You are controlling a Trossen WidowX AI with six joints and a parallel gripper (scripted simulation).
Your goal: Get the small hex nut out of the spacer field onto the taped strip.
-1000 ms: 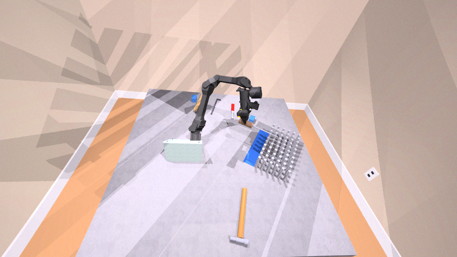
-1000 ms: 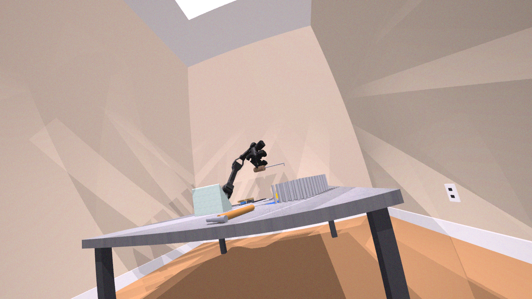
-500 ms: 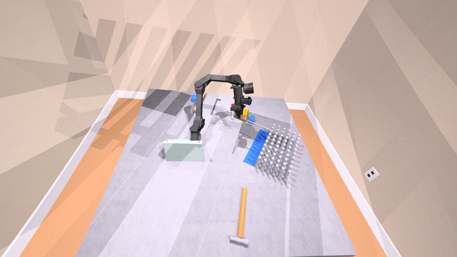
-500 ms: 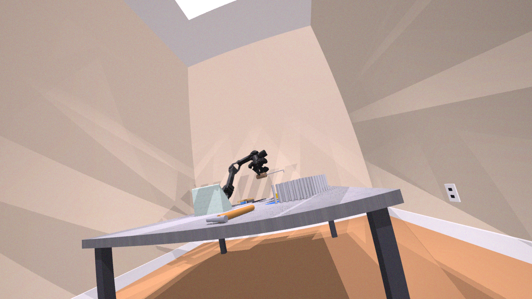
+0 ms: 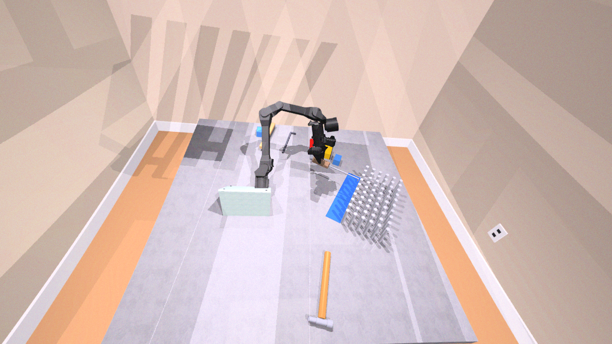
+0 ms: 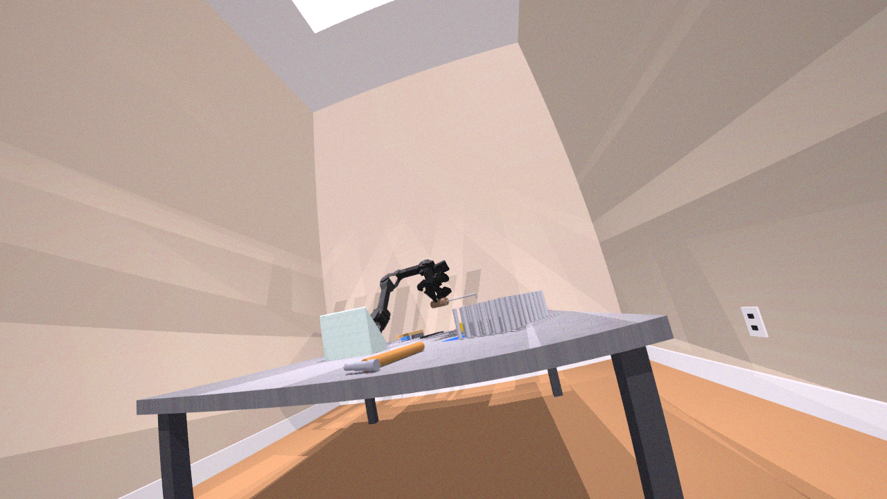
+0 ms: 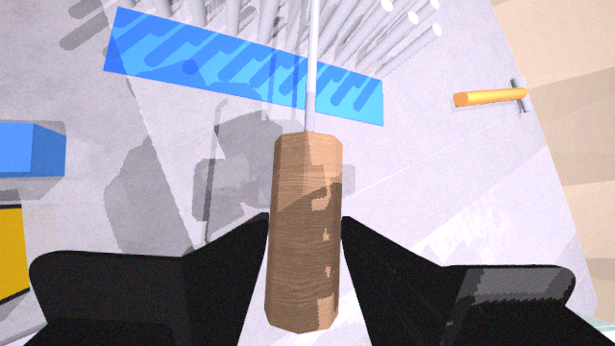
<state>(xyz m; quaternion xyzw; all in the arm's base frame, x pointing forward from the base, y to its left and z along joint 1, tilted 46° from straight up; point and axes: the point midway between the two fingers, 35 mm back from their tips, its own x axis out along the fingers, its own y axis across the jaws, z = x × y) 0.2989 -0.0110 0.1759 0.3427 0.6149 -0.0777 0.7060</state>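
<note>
My gripper tip is now 160 mm above the blue taped strip, 150 mm short of it and 100 mm to the left of it. Round my gripper tip: yellow block 240 mm to the left, 140 mm below, 90 mm ahead; red-handled tool 280 mm to the left, 150 mm below, 10 mm ahead; hook tool 90 mm ahead, 60 mm to the right, 10 mm below.
</note>
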